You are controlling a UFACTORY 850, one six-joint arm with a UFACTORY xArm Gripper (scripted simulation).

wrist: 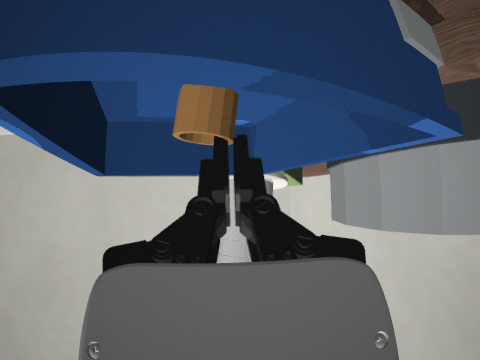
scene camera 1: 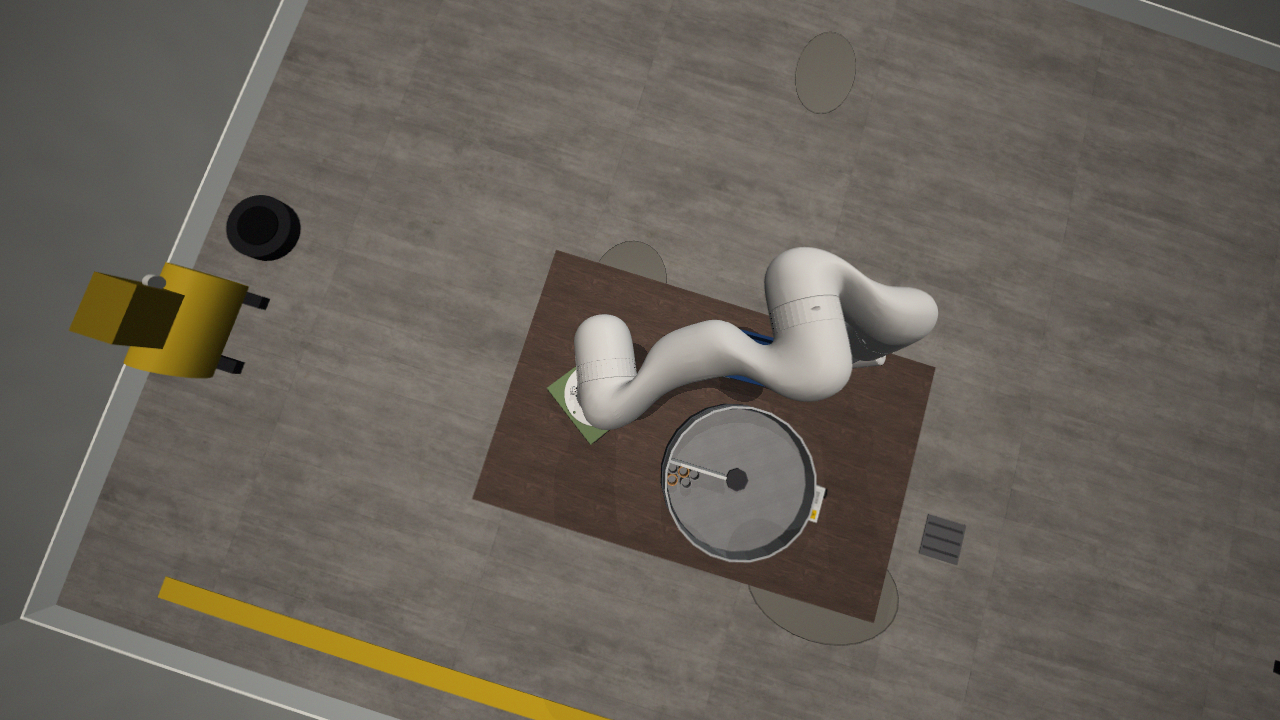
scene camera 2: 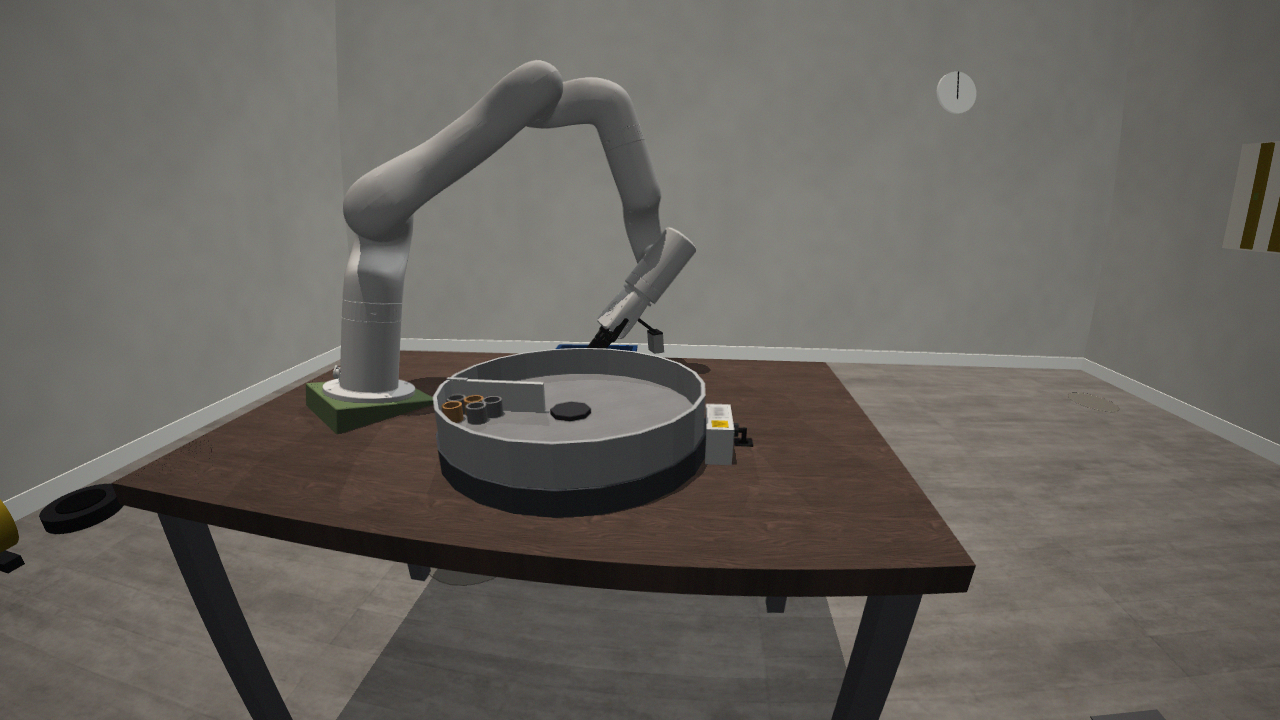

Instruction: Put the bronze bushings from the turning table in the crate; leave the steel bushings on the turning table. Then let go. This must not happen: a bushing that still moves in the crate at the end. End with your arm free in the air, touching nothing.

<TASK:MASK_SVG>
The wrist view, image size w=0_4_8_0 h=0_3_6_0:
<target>my gripper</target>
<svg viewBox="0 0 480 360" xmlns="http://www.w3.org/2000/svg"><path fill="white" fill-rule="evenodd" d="M78 360L399 360L389 307L376 274L365 264L366 256L363 244L358 240L327 235L316 236L313 232L283 213L277 200L267 194L261 158L249 158L247 135L237 135L233 139L235 225L239 226L240 233L247 238L252 262L217 263L220 238L226 234L226 227L230 227L228 140L214 136L213 159L201 159L198 195L188 202L185 214L161 231L151 241L146 242L146 240L113 246L108 248L103 254L103 273L95 281L88 299Z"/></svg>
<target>bronze bushing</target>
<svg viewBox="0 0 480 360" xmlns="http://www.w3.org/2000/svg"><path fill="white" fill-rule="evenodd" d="M183 85L179 93L173 136L186 142L203 145L214 145L214 136L218 136L228 140L228 145L233 144L238 93L230 88L192 84Z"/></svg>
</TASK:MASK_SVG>
